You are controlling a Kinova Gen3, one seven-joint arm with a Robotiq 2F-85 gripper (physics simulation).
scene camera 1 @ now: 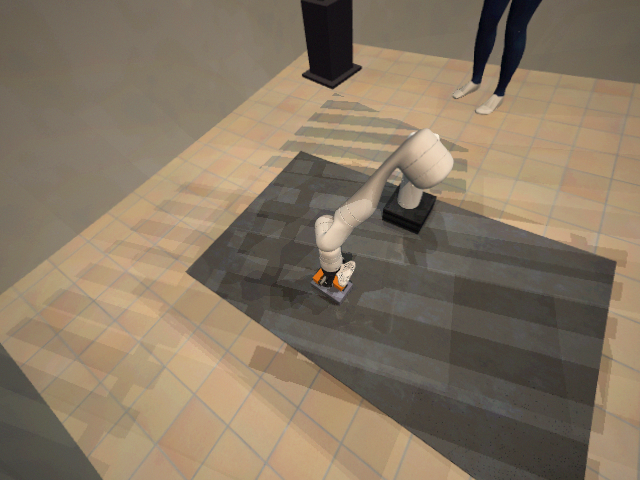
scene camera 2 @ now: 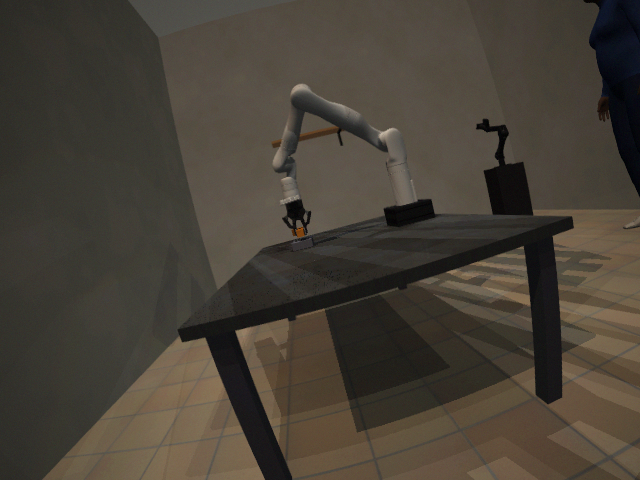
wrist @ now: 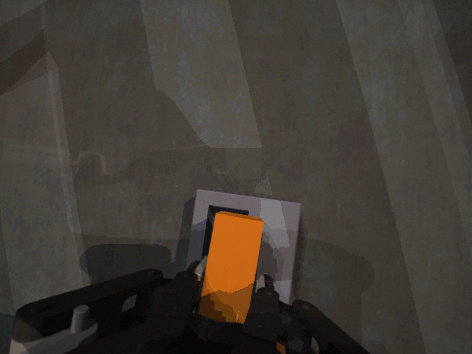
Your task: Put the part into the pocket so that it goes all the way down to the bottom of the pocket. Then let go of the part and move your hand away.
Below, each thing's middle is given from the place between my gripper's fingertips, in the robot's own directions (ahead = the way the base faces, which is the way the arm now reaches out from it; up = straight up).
The orange part (wrist: 231,266) is 20 mm above my hand, 10 mm to the right of it and 10 mm ahead of it. From my hand the other things lie so: grey block (wrist: 281,218) (30 mm below, 10 mm to the right, 10 mm ahead).
